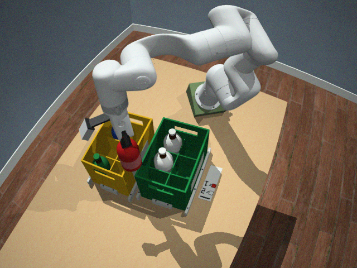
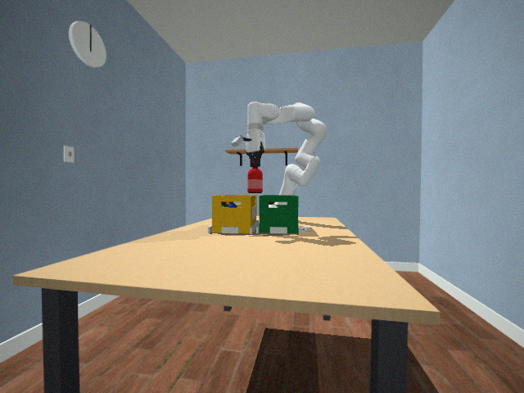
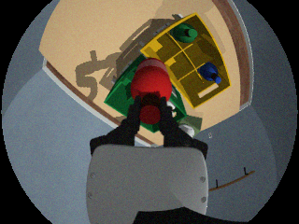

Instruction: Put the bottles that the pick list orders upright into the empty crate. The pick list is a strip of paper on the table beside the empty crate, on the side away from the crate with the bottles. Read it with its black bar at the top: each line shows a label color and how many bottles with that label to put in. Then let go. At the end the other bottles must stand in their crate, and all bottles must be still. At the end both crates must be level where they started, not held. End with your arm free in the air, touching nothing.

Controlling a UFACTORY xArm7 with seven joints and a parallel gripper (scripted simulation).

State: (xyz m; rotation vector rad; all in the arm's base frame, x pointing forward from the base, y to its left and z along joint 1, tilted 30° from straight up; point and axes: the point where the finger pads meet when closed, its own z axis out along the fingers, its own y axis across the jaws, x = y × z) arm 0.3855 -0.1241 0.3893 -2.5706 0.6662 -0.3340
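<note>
The red-labelled bottle is 70 mm below my hand. Also, from my hand: green-labelled bottle: 60 mm ahead, 140 mm to the right, 250 mm below; then green crate: 130 mm behind, 70 mm to the left, 250 mm below; then yellow crate: 40 mm behind, 130 mm to the right, 250 mm below.
</note>
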